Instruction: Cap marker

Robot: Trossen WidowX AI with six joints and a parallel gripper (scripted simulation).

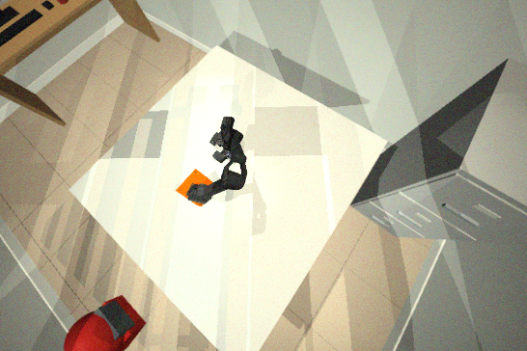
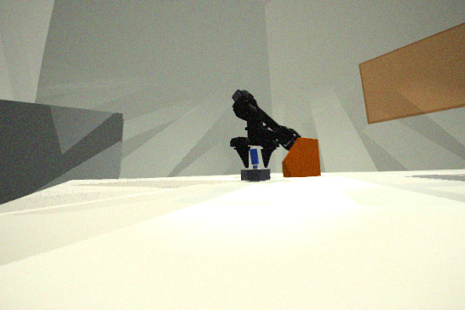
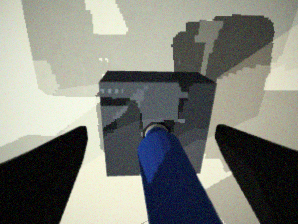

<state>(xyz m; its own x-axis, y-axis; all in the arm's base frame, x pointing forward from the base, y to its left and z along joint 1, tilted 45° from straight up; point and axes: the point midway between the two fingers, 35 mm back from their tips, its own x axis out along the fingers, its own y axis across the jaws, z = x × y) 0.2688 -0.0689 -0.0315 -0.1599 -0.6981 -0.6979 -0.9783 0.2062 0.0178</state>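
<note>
The blue cap lies 10 mm to the right of my gripper tip and 40 mm above it. Round my gripper tip: holder block: 10 mm to the right, 20 mm below.
</note>
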